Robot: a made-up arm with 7 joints. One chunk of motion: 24 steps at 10 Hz.
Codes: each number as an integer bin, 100 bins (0 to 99) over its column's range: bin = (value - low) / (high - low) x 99, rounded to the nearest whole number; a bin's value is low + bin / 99 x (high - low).
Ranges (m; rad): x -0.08..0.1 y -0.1..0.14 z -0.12..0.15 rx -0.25..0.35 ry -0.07..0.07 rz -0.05..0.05
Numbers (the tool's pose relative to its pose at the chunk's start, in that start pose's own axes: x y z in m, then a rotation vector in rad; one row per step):
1: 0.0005 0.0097 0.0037 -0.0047 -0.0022 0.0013
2: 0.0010 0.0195 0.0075 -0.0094 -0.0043 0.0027
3: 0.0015 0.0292 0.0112 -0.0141 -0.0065 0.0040
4: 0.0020 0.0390 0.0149 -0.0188 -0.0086 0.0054
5: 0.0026 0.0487 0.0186 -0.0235 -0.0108 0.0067
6: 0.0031 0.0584 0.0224 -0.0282 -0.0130 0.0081
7: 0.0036 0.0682 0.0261 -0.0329 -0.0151 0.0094
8: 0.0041 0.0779 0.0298 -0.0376 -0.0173 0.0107
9: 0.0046 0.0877 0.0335 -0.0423 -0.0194 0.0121
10: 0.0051 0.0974 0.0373 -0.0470 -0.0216 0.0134
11: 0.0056 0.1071 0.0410 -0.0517 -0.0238 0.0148
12: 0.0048 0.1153 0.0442 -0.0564 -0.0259 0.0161
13: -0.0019 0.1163 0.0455 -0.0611 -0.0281 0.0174
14: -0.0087 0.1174 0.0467 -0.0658 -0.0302 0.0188
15: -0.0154 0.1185 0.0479 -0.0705 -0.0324 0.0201
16: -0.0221 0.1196 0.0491 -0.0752 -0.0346 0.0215
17: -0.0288 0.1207 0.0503 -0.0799 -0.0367 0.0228
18: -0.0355 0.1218 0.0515 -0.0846 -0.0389 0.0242
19: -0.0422 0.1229 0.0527 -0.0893 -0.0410 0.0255
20: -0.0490 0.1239 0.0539 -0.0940 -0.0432 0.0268
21: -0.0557 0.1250 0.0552 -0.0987 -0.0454 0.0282
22: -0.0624 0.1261 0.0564 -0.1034 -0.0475 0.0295
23: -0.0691 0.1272 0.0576 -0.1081 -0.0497 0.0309
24: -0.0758 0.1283 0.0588 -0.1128 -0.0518 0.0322
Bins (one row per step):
1: 44 45 45 40 48 51
2: 45 49 47 40 46 52
3: 45 53 48 39 45 53
4: 45 57 49 38 43 55
5: 45 61 51 37 42 56
6: 46 65 52 37 40 58
7: 46 69 54 36 39 59
8: 46 73 55 35 37 60
9: 47 77 56 34 36 61
10: 47 81 58 33 34 63
11: 47 85 59 33 33 64
12: 47 89 60 32 31 65
13: 43 89 61 31 30 67
14: 39 90 61 30 28 68
15: 36 90 62 30 27 69
16: 32 91 62 29 25 71
17: 28 91 62 28 24 72
18: 24 91 63 27 22 73
19: 21 92 63 27 21 75
20: 17 92 64 26 19 76
21: 13 93 64 25 17 77
22: 10 93 65 24 16 79
23: 6 94 65 23 14 80
24: 2 94 66 23 13 81

